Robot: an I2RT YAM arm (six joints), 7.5 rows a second.
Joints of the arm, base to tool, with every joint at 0 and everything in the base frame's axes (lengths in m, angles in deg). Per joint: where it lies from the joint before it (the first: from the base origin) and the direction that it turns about. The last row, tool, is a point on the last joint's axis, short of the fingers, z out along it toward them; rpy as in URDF.
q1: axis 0 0 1 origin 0 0 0.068
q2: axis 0 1 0 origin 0.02 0.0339 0.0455
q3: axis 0 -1 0 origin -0.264 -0.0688 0
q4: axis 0 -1 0 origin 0.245 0.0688 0.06
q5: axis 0 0 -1 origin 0.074 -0.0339 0.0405
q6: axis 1 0 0 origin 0.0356 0 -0.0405
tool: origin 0 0 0 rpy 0 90 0
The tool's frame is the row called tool.
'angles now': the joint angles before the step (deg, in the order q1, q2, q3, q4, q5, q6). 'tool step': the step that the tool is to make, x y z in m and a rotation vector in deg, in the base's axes. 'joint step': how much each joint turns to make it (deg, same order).
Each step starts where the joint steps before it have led.
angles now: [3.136 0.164 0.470 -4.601 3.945 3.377]
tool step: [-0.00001 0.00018 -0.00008 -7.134 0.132 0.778]
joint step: [0.024 -0.002 0.001 -0.047 -0.217 -7.169]
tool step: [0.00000 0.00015 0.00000 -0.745 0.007 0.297]
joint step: [0.001 -0.001 0.000 -0.001 -0.239 -0.765]
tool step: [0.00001 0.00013 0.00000 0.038 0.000 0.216]
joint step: [-0.005 0.008 -0.001 0.009 -0.223 0.021]
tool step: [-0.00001 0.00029 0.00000 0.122 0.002 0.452]
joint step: [0.004 -0.008 0.001 -0.008 -0.456 0.088]
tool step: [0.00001 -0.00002 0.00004 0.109 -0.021 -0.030]
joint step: [-0.005 0.005 -0.001 0.028 0.016 0.109]
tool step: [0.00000 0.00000 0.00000 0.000 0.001 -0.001]
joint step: [0.000 0.001 0.000 -0.001 0.001 0.000]
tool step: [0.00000 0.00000 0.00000 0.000 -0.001 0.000]
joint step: [0.000 -0.001 0.000 0.001 0.000 0.000]
